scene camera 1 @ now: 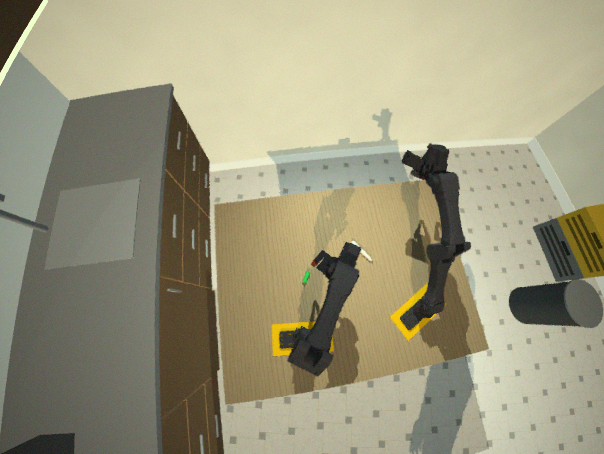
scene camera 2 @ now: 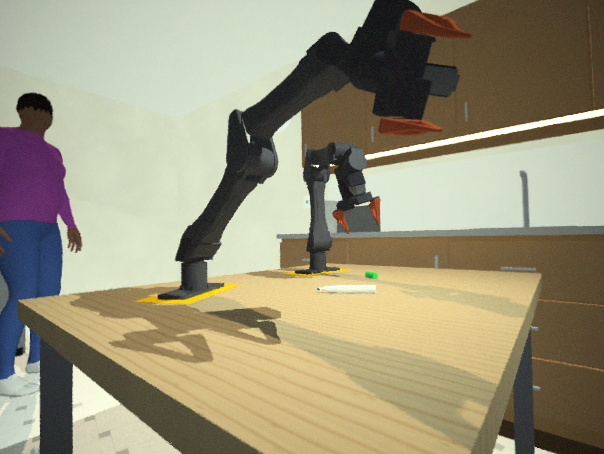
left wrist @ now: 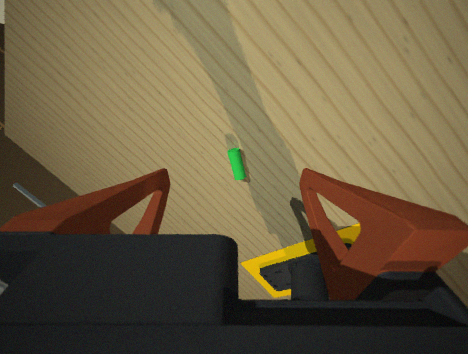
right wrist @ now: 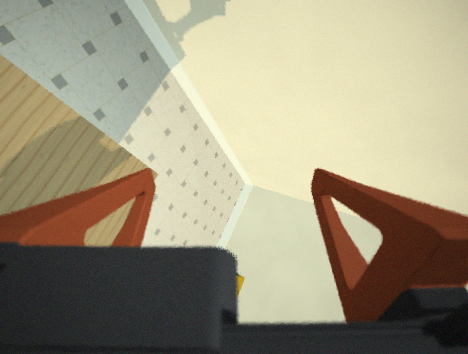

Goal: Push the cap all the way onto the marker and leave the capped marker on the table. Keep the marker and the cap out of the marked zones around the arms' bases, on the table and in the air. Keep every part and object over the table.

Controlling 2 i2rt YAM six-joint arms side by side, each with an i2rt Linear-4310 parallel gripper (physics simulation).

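Places are measured from the left arm's base along level axes (x back, y right, z up), in centimetres.
Pixels of known places: left gripper, fingertip midpoint: point(scene camera 1: 325, 266) point(scene camera 2: 363, 229) point(left wrist: 234, 176); right gripper, fingertip midpoint: point(scene camera 2: 451, 85) point(right wrist: 233, 177); left arm's base, link origin: point(scene camera 2: 318, 271) point(left wrist: 307, 268); right arm's base, link origin: point(scene camera 1: 418, 310) point(scene camera 2: 194, 292).
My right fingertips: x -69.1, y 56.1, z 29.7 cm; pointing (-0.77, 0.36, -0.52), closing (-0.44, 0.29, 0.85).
Ahead of a thing's pixels: the offset from my right fingertips to its top centre. Level surfaces: height alone.
The green cap @[dx +43.2, dy -52.7, dz -27.8 cm] point(scene camera 1: 306, 277) point(scene camera 2: 371, 275) point(left wrist: 236, 164) lies on its side on the table, apart from the marker. The white marker @[dx +33.1, dy -24.8, dz -27.9 cm] point(scene camera 1: 364, 252) point(scene camera 2: 350, 289) lies flat on the table, its blue tip toward the left in scene camera 2; in scene camera 1 its upper end is beside the left arm's wrist. My left gripper point(scene camera 2: 363, 231) point(left wrist: 234, 176) is open and empty, above the table, with the cap seen beyond and between its fingertips in the left wrist view. My right gripper point(scene camera 2: 455, 83) point(right wrist: 233, 177) is open and empty, high up, far from both parts.
Yellow outlines mark the zones around the left arm's base point(scene camera 1: 276, 345) point(left wrist: 272, 259) and the right arm's base point(scene camera 1: 396, 318) point(scene camera 2: 227, 290). The wooden table @[dz -29.7 cm] point(scene camera 1: 250, 240) point(scene camera 2: 400, 360) has a cabinet run point(scene camera 1: 187, 320) along its left side in scene camera 1.
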